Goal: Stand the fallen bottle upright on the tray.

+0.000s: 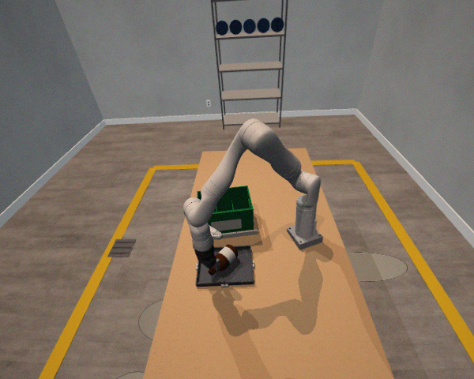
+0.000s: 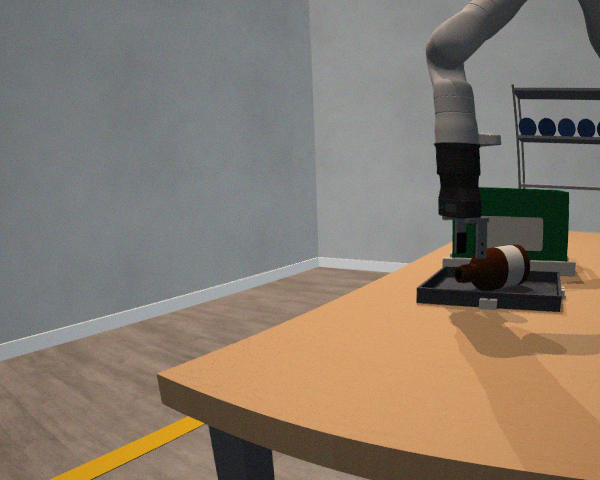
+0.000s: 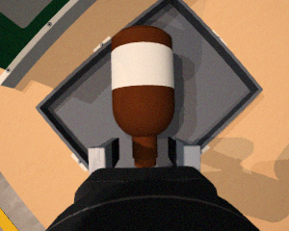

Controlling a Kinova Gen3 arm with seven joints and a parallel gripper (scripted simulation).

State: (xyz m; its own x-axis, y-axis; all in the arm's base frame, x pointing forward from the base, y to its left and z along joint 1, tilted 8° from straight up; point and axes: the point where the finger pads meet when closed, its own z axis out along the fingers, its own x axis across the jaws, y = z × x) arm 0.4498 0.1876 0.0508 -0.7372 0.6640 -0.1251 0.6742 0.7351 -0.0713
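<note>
My hand is 50 mm above the brown bottle, 40 mm to the left of it and 30 mm past it. Also, from my hand: green crate 310 mm to the right, 60 mm behind; then dark tray 80 mm below, 50 mm behind, 30 mm to the right.
</note>
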